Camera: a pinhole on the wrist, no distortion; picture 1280 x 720 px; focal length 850.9 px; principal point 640.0 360.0 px. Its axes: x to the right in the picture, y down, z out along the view. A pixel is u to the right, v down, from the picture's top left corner.
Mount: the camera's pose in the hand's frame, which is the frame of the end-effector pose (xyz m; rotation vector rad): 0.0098 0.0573 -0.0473 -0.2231 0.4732 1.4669
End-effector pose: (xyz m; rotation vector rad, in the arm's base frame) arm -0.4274 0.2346 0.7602 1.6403 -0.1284 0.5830
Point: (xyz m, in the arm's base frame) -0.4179 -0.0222 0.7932
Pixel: 243.7 664.2
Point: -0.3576 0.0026 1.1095
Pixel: 916.7 184.7
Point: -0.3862 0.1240 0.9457
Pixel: 782.4 166.8
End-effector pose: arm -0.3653 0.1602 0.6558 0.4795 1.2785 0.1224
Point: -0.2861 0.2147 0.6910
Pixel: 392.1 487.9
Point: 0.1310 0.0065 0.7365
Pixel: 75.2 466.5
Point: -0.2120 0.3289 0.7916
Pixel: 951.8 619.3
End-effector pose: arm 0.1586 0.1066 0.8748 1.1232 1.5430 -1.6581
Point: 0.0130 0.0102 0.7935
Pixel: outside the picture
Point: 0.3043 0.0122 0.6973
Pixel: 1085.6 209.3
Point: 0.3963 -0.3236 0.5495
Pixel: 848.7 334.2
